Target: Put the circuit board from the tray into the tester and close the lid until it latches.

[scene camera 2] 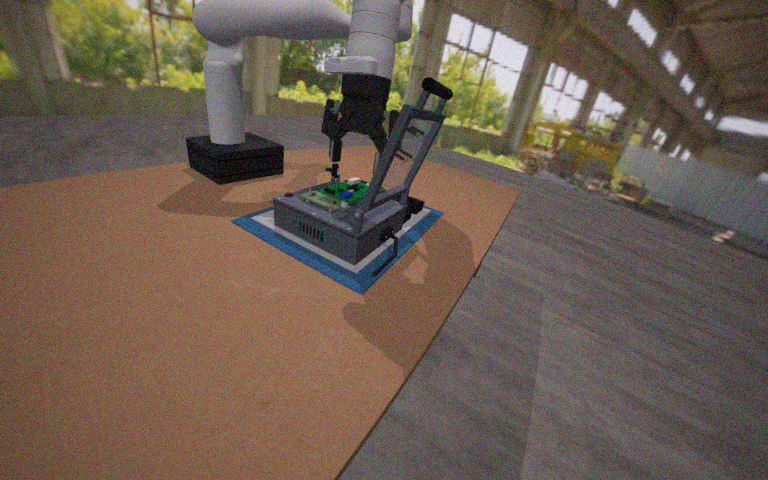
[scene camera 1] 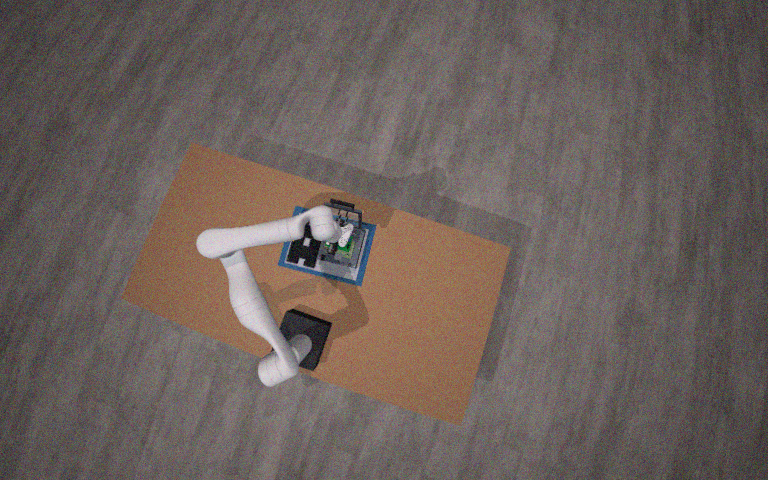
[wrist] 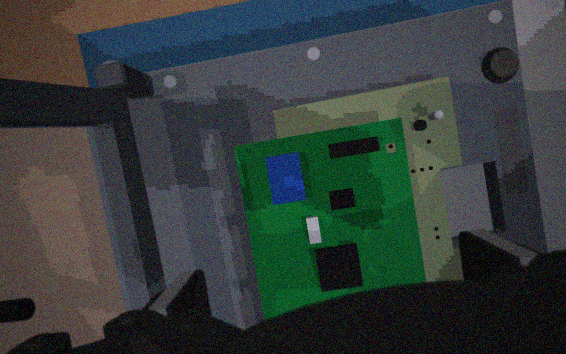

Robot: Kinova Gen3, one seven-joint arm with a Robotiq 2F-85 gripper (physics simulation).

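Seen in the pictures: gripper, fingertip midpoint: [scene camera 2: 355, 167] [wrist: 332, 279]; arm's base, origin of the base link: [scene camera 2: 228, 140] [scene camera 1: 301, 345].
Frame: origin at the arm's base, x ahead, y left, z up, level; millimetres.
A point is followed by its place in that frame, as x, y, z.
The green circuit board [scene camera 1: 346, 247] @(457, -13, -3) [scene camera 2: 362, 195] @(501, 25, -2) [wrist: 385, 250] @(450, 26, -2) lies on the olive plate of the grey tester [scene camera 2: 339, 244] @(538, -59, -54) [wrist: 475, 95] @(403, -40, -25). I cannot tell whether it is fully seated. The tester's lid [scene camera 1: 360, 217] @(582, -36, 118) [scene camera 2: 424, 113] @(595, 9, 150) [wrist: 138, 200] @(549, 0, 17) stands open, tilted up and back. My gripper [scene camera 2: 357, 155] @(476, 25, 41) [wrist: 332, 279] @(476, 25, 41) is open and empty, pointing down above the board, with one finger towards the lid side and the other towards the latch side. In the wrist view the gripper body hides the board's near edge. A black tray [scene camera 1: 294, 249] @(358, 220, -67) lies beside the tester, partly under the arm.
The tester stands on a blue-bordered mat [scene camera 1: 368, 249] @(494, -100, -82) [scene camera 2: 362, 284] @(604, -74, -83) on the brown table [scene camera 1: 430, 316] @(315, -486, -85) [scene camera 2: 169, 316] @(500, -288, -85). A small dark latch [scene camera 2: 333, 169] @(385, 59, 10) stands up at the tester's side away from the lid. The arm's black base block [scene camera 1: 317, 328] @(90, -36, -5) [scene camera 2: 235, 158] @(114, -30, -23) is at one table edge.
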